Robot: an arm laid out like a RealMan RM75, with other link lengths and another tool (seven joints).
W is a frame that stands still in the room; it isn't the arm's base.
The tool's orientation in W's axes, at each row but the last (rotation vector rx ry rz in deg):
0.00, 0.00, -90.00
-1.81, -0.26, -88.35
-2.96, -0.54, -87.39
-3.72, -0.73, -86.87
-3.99, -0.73, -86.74
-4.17, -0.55, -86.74
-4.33, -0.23, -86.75
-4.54, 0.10, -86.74
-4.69, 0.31, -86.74
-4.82, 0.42, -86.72
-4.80, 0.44, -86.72
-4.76, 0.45, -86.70
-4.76, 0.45, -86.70
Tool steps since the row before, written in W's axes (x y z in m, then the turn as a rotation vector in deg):
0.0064, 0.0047, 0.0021, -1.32, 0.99, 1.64
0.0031, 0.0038, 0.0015, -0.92, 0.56, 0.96
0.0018, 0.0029, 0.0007, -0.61, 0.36, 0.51
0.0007, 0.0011, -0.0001, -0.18, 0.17, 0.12
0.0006, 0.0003, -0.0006, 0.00, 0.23, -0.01
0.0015, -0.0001, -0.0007, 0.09, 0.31, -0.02
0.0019, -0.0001, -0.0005, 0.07, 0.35, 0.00
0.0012, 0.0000, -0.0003, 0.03, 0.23, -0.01
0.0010, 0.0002, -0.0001, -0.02, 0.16, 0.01
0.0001, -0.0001, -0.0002, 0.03, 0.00, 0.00
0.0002, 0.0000, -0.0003, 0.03, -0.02, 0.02
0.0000, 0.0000, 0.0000, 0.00, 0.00, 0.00
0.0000, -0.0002, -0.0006, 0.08, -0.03, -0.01
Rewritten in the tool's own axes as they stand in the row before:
-0.0047, 0.0064, 0.0021, -0.99, -1.32, 1.64
-0.0037, 0.0032, 0.0016, -0.56, -0.92, 0.96
-0.0028, 0.0019, 0.0009, -0.37, -0.61, 0.51
-0.0011, 0.0008, 0.0000, -0.17, -0.17, 0.12
-0.0003, 0.0006, -0.0006, -0.23, 0.01, 0.00
0.0001, 0.0015, -0.0006, -0.30, 0.11, 0.00
0.0002, 0.0019, -0.0004, -0.34, 0.09, 0.02
0.0001, 0.0012, -0.0002, -0.23, 0.04, 0.00
-0.0001, 0.0010, 0.0000, -0.16, -0.01, 0.02
0.0001, 0.0001, -0.0002, 0.00, 0.03, 0.00
0.0000, 0.0002, -0.0003, 0.02, 0.03, 0.02
0.0000, 0.0000, 0.0000, 0.00, 0.00, 0.00
0.0002, 0.0000, -0.0006, 0.03, 0.08, -0.01

